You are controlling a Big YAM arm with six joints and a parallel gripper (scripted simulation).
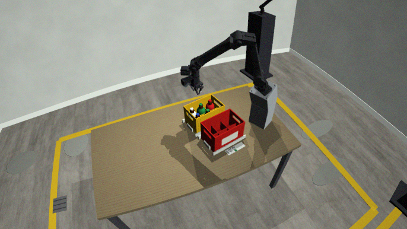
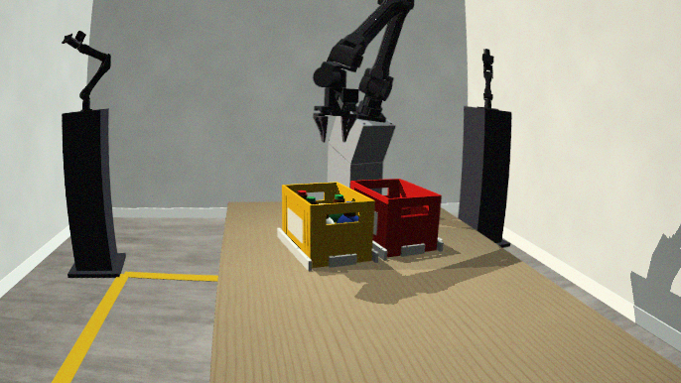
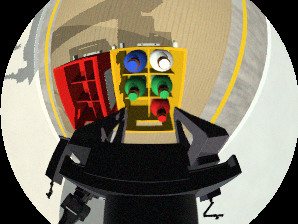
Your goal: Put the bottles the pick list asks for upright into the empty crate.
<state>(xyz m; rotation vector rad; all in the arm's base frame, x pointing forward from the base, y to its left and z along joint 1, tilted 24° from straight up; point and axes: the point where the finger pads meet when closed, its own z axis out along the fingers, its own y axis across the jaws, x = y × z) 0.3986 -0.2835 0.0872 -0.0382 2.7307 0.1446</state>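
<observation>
Now: the white bottle 25 cm below my hand, 4 cm to the right of it and 3 cm ahead of it. Also, from my hand: blue-capped bottle (25 cm below, 4 cm to the left, 2 cm ahead); then red bottle (25 cm below, 15 cm behind, 5 cm to the right); then yellow crate (25 cm below, 6 cm behind).
</observation>
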